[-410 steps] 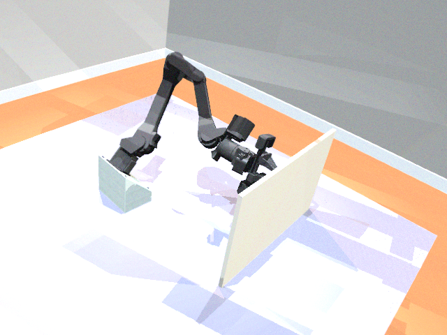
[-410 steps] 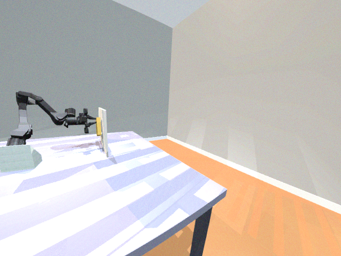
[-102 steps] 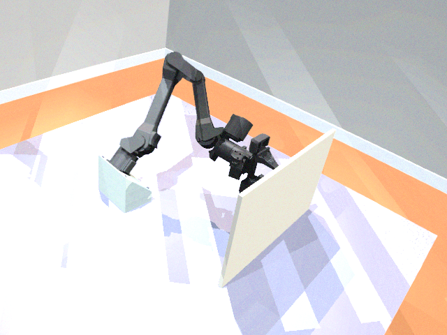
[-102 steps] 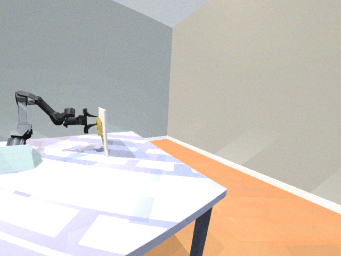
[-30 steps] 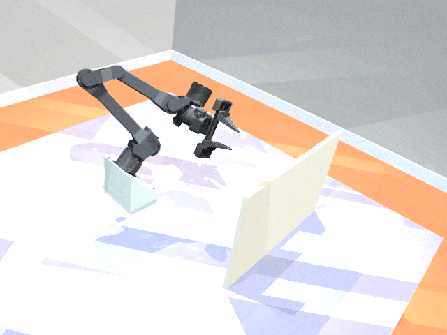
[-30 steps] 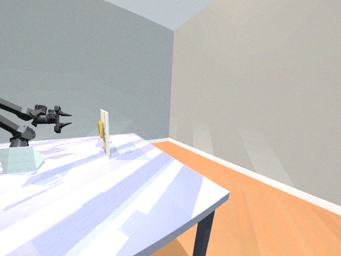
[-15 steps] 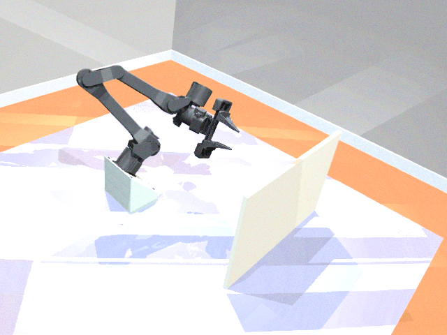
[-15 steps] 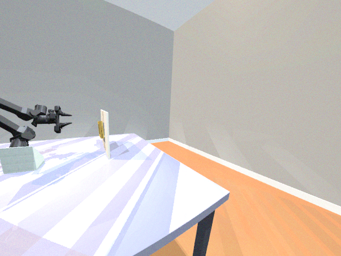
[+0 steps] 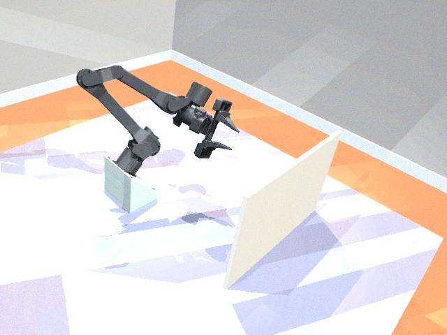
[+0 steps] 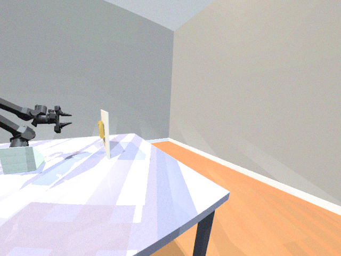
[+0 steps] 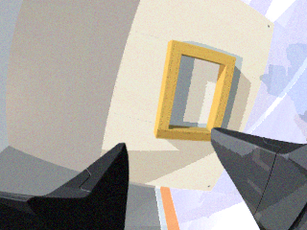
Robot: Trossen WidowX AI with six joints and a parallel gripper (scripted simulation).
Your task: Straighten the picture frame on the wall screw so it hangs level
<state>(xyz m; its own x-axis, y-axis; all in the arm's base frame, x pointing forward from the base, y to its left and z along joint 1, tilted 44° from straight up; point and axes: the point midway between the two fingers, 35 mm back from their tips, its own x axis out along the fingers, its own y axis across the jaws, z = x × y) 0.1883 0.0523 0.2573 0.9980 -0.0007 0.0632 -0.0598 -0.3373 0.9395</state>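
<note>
Right now my gripper tip is 20 cm short of the picture frame, 8 cm above it and 1 cm to the left of it. From my gripper tip the other things lie so: cream wall panel: 21 cm ahead, 9 cm below, 1 cm to the right.
</note>
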